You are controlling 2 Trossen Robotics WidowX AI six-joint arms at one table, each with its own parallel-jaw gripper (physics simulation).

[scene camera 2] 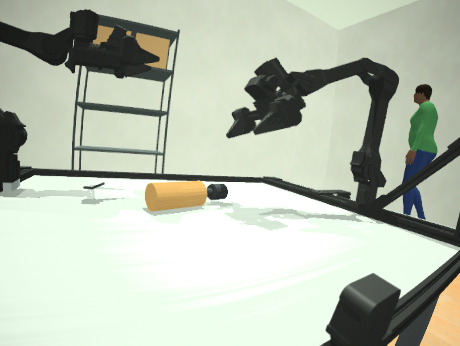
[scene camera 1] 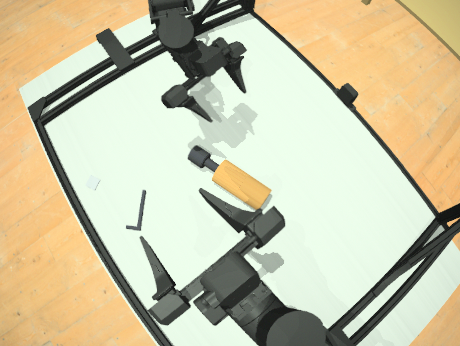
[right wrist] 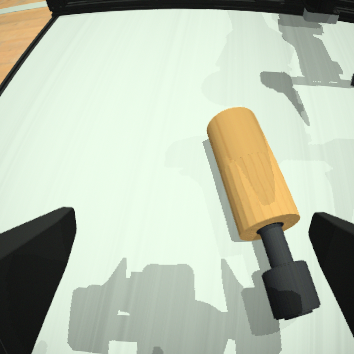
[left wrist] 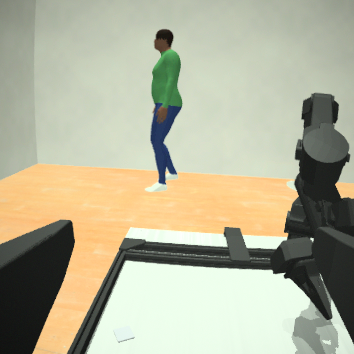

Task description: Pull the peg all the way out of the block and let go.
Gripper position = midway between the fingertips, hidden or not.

Note:
My left gripper (scene camera 1: 170,213) is open, with nothing in its grasp. Further things: my right gripper (scene camera 1: 228,107), a wooden cylinder block (scene camera 2: 159,196) and a dark peg (right wrist: 288,284).
The wooden cylinder block shows as well in scene camera 1 (scene camera 1: 236,181) and in the right wrist view (right wrist: 258,195). My left gripper shows as well in scene camera 2 (scene camera 2: 155,64) and in the left wrist view (left wrist: 197,237). My right gripper shows as well in scene camera 2 (scene camera 2: 239,135) and in the right wrist view (right wrist: 196,222). The left wrist view does not show the wooden cylinder block: it is out of frame. The left wrist view does not show the dark peg: it is out of frame.

